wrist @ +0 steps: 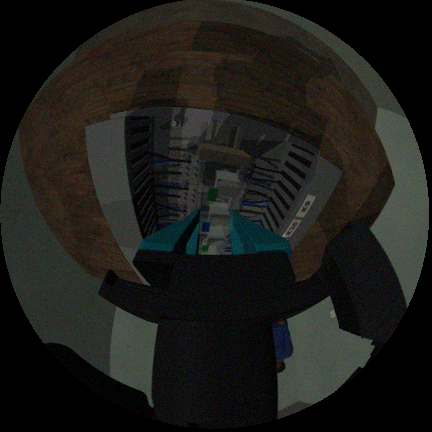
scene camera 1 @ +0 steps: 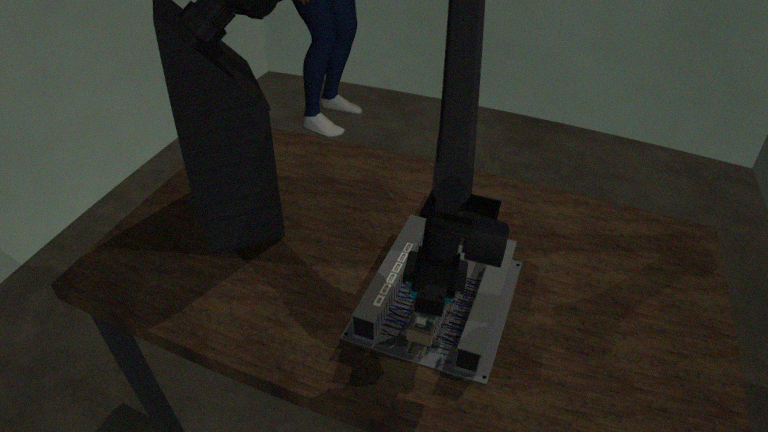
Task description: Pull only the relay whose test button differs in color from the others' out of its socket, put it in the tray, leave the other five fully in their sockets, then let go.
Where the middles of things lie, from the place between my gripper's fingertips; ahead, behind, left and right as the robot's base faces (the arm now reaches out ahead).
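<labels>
The tan block (wrist: 205, 151) sits 1 cm ahead of my hand, 5 cm to the right of it and 2 cm below it. As for the grey mounting plate (scene camera 1: 389, 341), I find it 1 cm behind my hand, 4 cm below it and 6 cm to the left of it.
</labels>
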